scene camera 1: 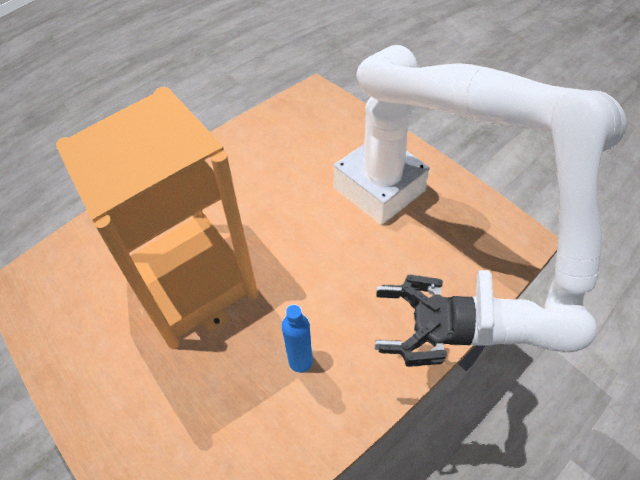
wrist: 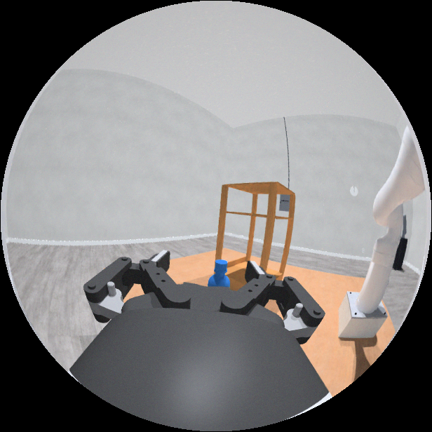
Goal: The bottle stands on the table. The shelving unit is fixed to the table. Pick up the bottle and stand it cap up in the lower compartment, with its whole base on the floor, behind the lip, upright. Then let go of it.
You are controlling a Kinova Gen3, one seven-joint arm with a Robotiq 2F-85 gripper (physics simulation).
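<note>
Gripper (scene camera 1: 375, 317), also (wrist: 207, 264). Blue bottle (scene camera 1: 295, 326). Orange shelving unit (scene camera 1: 141, 171), also (wrist: 235, 272).
</note>
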